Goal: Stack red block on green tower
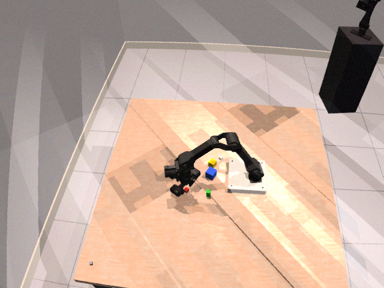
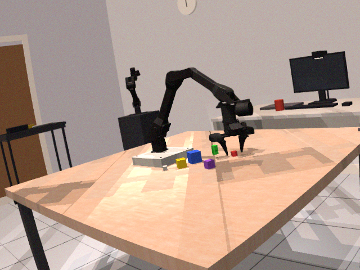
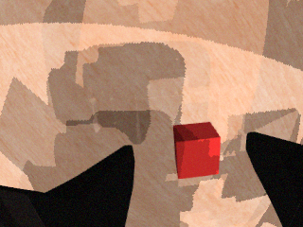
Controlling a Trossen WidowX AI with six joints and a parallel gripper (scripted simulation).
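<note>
Right now my gripper tip is right at the red block. The rest, counted from my gripper tip: purple cube: 20 mm behind, 170 mm to the right, 10 mm above; then yellow cube: 160 mm behind, 170 mm to the right, 10 mm above; then blue cube: 140 mm behind, 90 mm to the right, 10 mm above.
</note>
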